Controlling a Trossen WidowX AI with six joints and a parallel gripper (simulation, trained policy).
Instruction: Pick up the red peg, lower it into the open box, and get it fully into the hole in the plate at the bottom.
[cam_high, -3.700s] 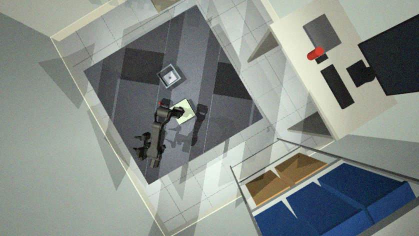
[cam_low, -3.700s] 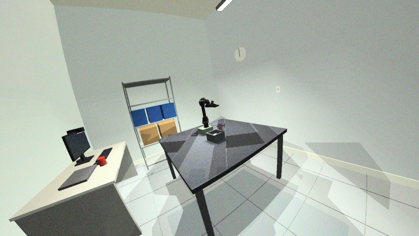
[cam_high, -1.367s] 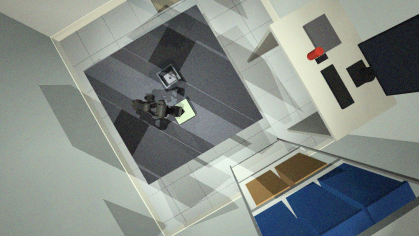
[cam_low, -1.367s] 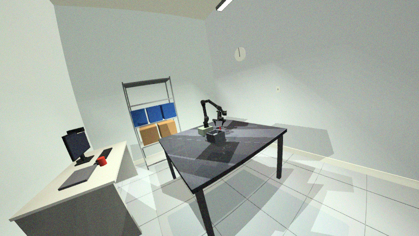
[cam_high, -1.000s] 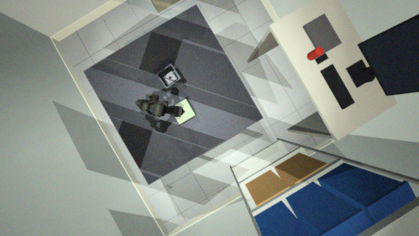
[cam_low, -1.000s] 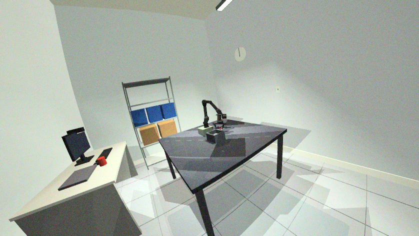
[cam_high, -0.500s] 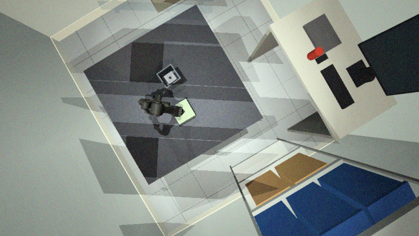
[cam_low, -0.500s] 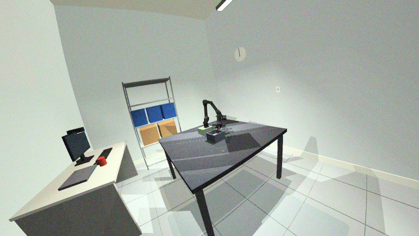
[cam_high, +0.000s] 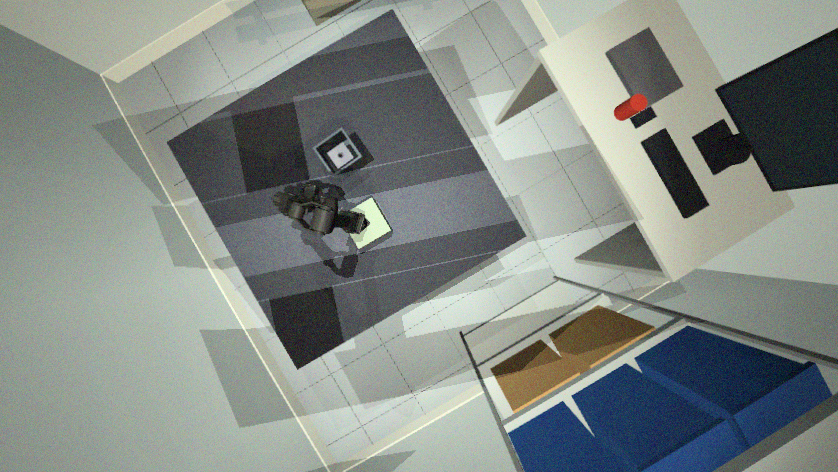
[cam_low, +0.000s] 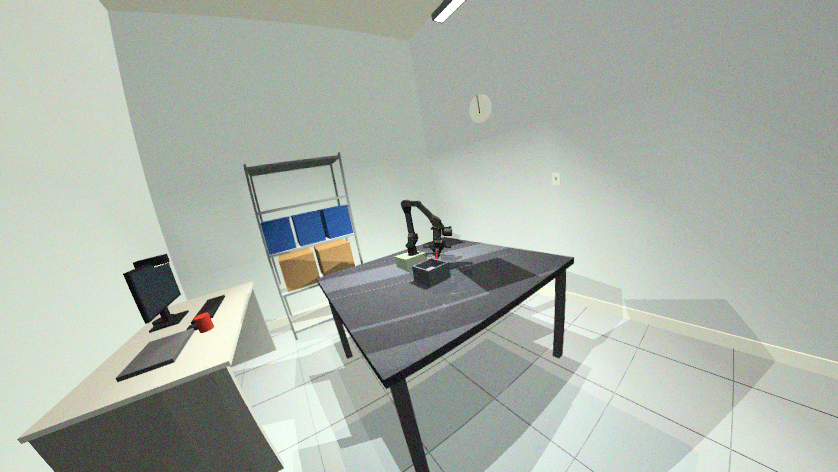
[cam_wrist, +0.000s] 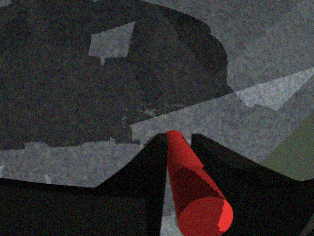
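Now: gripper tip 12 cm short of the pale plate, 19 cm to the left of it and 1 cm above it. Also, from my gripper tip: grey box (12 cm ahead, 19 cm to the right, 3 cm below); red peg (1 cm to the left, 2 cm above).
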